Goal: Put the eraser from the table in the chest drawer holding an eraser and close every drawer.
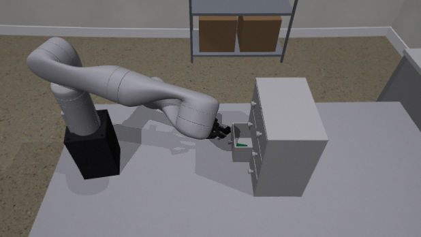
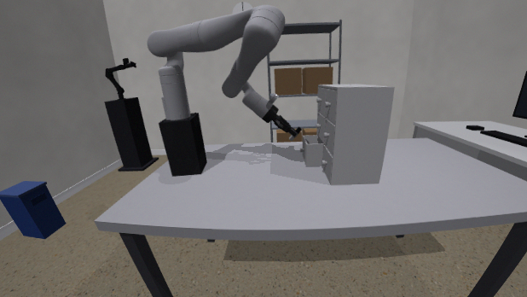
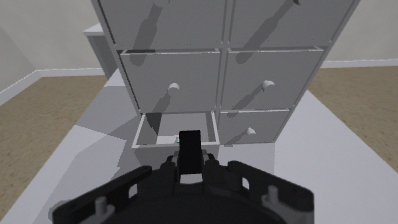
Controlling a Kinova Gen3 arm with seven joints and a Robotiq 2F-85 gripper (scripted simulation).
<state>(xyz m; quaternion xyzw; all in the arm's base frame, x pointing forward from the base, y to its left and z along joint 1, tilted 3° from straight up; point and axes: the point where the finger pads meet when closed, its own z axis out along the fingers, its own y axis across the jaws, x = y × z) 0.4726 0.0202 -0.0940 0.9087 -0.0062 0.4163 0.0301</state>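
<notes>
The green eraser is 11 cm ahead of my hand, 2 cm to the left of it and 13 cm below it. Round my hand: black-and-white eraser 1 cm ahead, 1 cm below; red thing 14 cm ahead, 13 cm to the right, 13 cm below.
</notes>
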